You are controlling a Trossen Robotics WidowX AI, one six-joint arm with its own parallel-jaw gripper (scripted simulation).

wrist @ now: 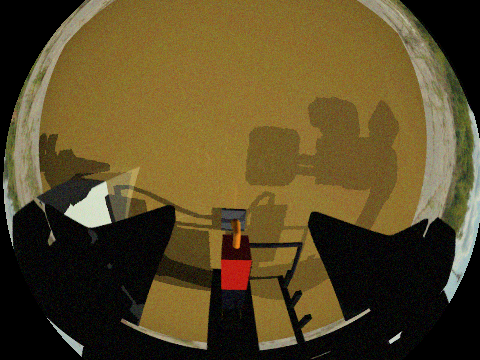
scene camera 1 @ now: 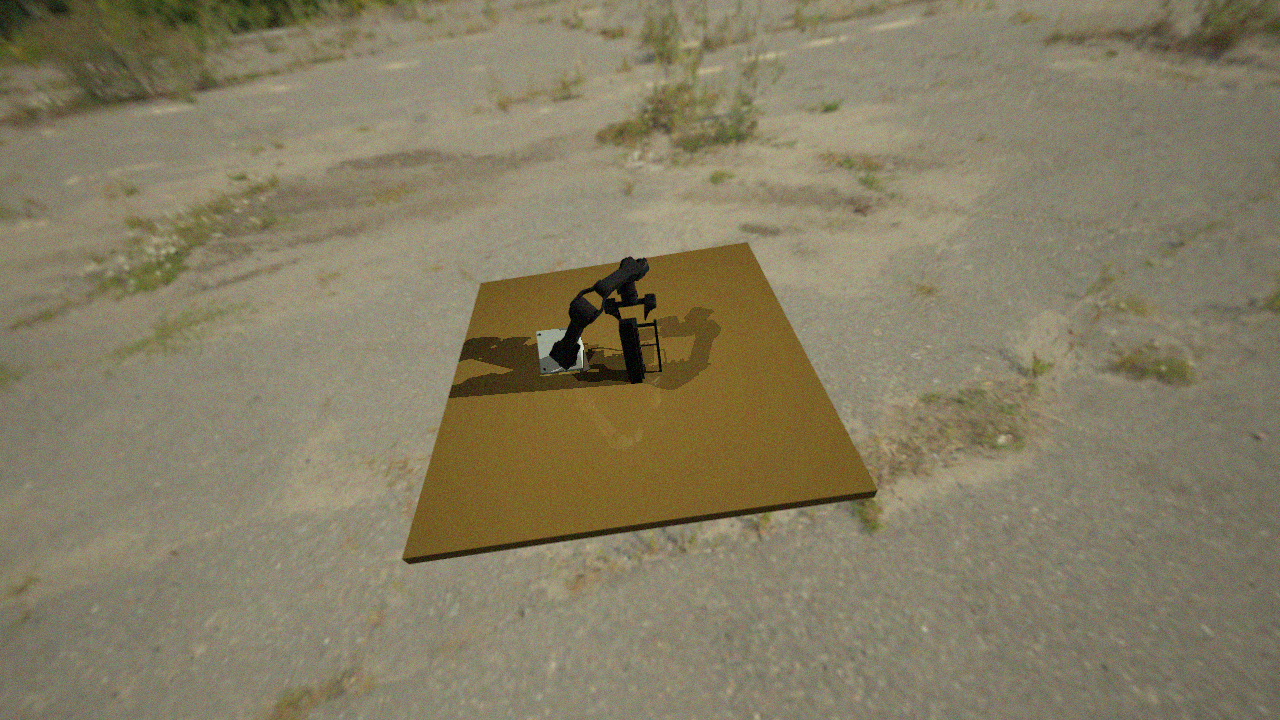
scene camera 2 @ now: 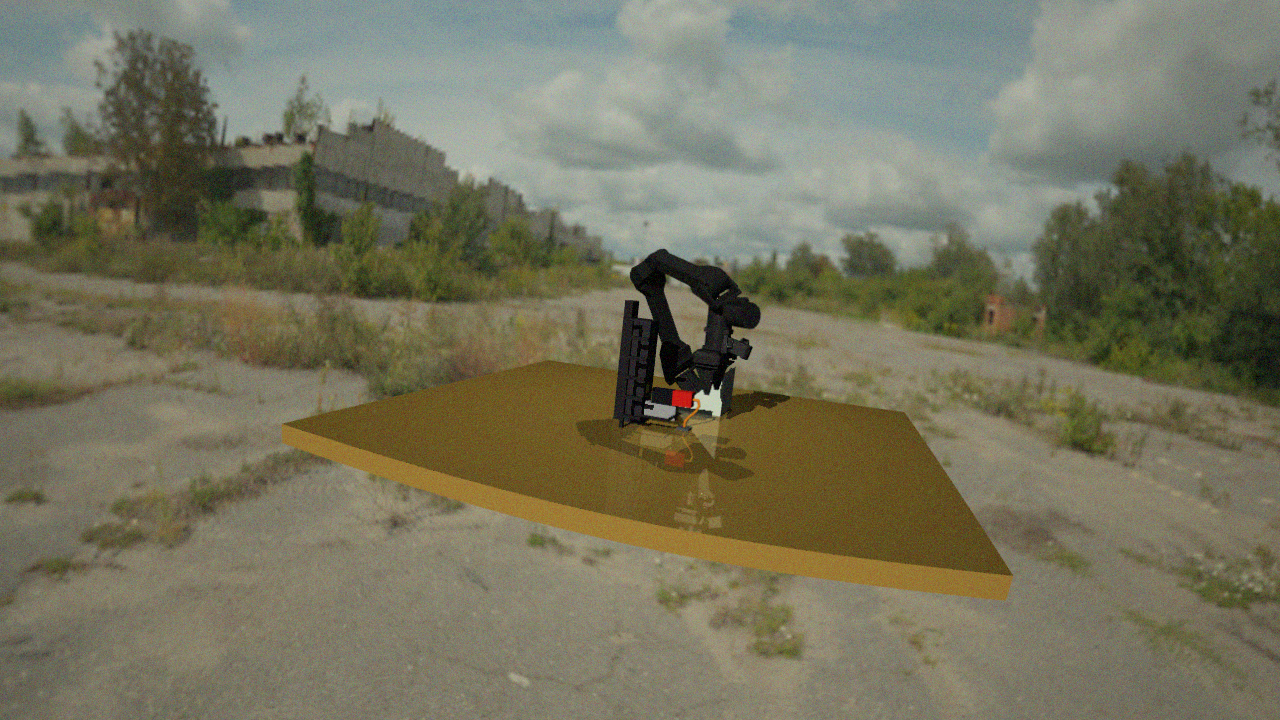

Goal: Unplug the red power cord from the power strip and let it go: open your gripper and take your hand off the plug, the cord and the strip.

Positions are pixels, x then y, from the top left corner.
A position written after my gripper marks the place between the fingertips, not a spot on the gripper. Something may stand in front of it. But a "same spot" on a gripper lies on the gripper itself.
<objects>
My gripper shows in the wrist view, in scene camera 1 and in scene camera 2 [711, 392]. One and the same spot on my gripper: [wrist: 113, 266] is [scene camera 1: 617, 308].
</objects>
